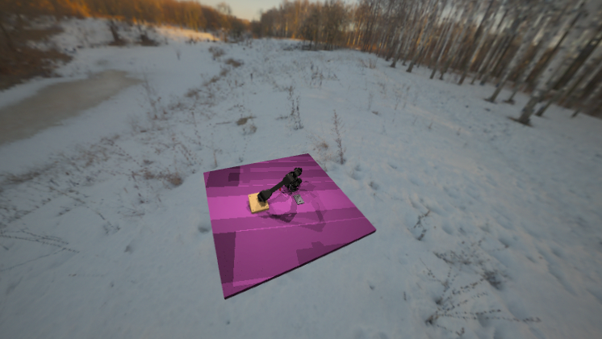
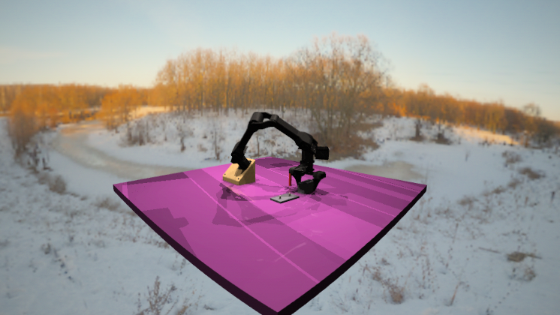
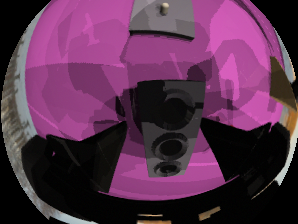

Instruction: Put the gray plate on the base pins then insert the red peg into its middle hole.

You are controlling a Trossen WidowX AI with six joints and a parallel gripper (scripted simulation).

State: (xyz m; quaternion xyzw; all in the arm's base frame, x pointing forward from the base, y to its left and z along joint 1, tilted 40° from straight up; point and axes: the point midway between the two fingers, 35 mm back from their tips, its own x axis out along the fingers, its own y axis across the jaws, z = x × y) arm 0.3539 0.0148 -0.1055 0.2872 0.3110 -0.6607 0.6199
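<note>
Right now my gripper tip is 10 mm past the dark flat base and 160 mm to the left of it. The rest, counted from my gripper tip: gray plate: 30 mm above; red peg: 120 mm behind, 30 mm to the left, 30 mm above.
</note>
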